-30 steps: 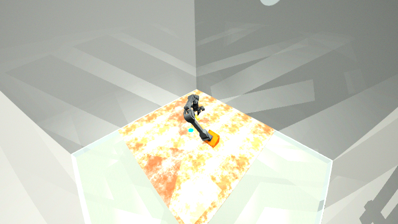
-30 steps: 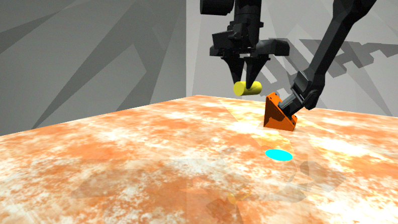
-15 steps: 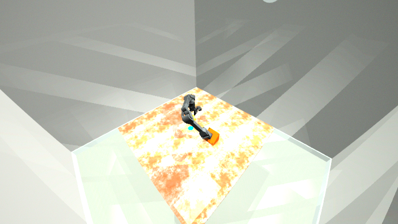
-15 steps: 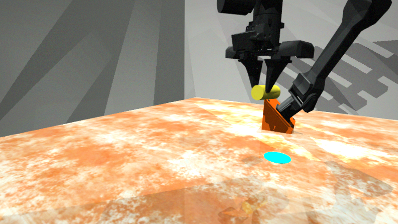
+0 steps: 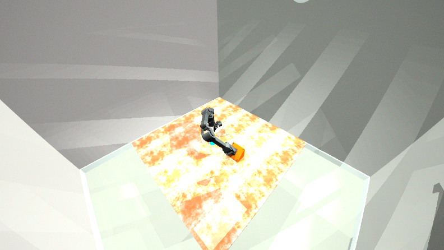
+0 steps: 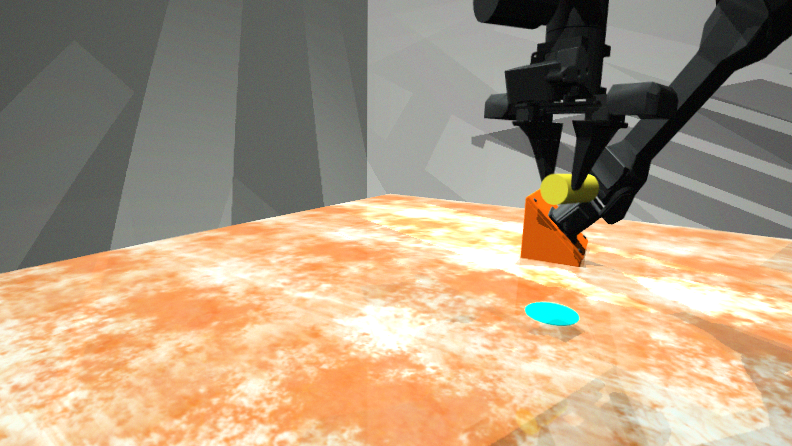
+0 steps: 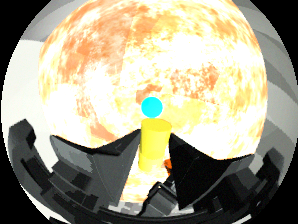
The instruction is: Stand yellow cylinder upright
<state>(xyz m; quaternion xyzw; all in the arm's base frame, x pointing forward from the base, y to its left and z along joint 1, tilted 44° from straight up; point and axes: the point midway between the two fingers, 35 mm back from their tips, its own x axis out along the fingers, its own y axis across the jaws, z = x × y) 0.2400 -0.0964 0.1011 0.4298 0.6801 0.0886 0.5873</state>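
The cyan circle lies 10 mm to the left of my gripper tip and 150 mm below it. Also, from my gripper tip: yellow tall cylinder (20 mm behind, 10 mm to the left).
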